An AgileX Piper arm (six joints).
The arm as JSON. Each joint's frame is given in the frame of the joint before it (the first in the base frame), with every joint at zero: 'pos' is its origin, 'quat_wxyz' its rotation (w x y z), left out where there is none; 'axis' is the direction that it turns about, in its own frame. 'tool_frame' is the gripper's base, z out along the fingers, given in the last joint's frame.
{
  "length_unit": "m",
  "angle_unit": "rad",
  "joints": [
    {
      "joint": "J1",
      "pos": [
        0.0,
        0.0,
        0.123
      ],
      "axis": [
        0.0,
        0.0,
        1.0
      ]
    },
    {
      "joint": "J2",
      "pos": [
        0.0,
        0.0,
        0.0
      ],
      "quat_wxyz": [
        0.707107,
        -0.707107,
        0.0,
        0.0
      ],
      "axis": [
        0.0,
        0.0,
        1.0
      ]
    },
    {
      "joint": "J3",
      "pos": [
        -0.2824,
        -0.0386,
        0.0
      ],
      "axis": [
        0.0,
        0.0,
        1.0
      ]
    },
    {
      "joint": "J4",
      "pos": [
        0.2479,
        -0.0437,
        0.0
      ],
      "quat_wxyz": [
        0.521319,
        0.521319,
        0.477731,
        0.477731
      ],
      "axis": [
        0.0,
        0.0,
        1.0
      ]
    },
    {
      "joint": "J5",
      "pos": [
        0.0,
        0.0,
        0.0
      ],
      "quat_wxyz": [
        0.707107,
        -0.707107,
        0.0,
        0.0
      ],
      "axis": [
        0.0,
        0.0,
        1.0
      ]
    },
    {
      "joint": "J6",
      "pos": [
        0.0,
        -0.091,
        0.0
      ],
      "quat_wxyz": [
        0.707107,
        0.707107,
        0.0,
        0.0
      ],
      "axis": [
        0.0,
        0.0,
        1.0
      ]
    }
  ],
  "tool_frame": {
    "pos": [
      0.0,
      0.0,
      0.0
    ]
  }
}
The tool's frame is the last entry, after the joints.
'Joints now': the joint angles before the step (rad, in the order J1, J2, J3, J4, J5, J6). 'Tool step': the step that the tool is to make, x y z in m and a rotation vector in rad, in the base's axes. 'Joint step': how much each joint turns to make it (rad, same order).
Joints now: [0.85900 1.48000 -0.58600 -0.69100 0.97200 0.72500]
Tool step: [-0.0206 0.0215 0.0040 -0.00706 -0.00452 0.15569]
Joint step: [0.15400 -0.01798 0.00006 -0.00003 0.01893 -0.01195]
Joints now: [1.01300 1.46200 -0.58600 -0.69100 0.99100 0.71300]
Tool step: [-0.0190 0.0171 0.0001 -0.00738 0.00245 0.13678]
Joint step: [0.12927 0.00008 -0.00001 -0.00093 0.00307 -0.00977]
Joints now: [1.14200 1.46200 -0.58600 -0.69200 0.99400 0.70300]
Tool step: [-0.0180 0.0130 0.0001 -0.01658 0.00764 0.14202]
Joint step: [0.11187 0.00000 -0.00016 -0.00198 0.00007 -0.03421]
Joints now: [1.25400 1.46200 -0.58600 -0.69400 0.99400 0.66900]
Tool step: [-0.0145 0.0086 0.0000 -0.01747 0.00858 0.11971]
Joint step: [0.08402 -0.00024 0.00000 -0.00089 -0.00281 -0.04017]
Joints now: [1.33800 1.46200 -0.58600 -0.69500 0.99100 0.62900]
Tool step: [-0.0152 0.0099 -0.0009 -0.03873 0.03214 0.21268]
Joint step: [0.07998 -0.00027 0.00003 0.00010 -0.03683 -0.13719]
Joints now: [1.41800 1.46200 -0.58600 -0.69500 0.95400 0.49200]
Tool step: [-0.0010 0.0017 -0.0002 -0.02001 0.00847 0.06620]
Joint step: [0.00503 0.00010 -0.00009 -0.00400 -0.01399 -0.06097]
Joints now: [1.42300 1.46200 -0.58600 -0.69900 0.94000 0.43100]
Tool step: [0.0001 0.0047 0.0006 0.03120 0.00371 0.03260]
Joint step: [-0.00023 -0.00022 -0.00492 -0.01299 -0.03800 -0.00727]
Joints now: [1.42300 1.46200 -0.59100 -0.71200 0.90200 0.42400]
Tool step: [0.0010 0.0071 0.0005 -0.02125 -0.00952 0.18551]
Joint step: [0.00018 0.00003 -0.00013 -0.05189 -0.06784 -0.13597]
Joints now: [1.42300 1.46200 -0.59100 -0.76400 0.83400 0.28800]
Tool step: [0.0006 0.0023 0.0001 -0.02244 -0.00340 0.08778]
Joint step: [-0.00313 -0.00013 0.00009 -0.01500 -0.02602 -0.07913]
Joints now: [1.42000 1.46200 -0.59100 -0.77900 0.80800 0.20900]
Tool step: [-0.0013 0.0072 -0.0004 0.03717 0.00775 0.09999]
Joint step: [-0.00087 -0.00018 0.00196 -0.03081 -0.08378 -0.04314]
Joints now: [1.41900 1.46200 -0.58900 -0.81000 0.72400 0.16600]
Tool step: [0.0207 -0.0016 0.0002 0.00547 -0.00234 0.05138]
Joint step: [-0.10804 0.00012 -0.00023 -0.02490 -0.08595 -0.11416]
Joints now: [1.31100 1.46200 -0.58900 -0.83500 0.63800 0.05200]
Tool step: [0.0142 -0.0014 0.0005 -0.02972 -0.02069 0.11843]
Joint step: [-0.07587 -0.00019 -0.00004 -0.01973 -0.07278 -0.16721]
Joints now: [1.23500 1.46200 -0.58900 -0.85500 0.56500 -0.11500]
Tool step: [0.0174 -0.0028 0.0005 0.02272 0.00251 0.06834]
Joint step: [-0.10193 0.00004 -0.00082 0.01267 -0.10911 -0.14357]
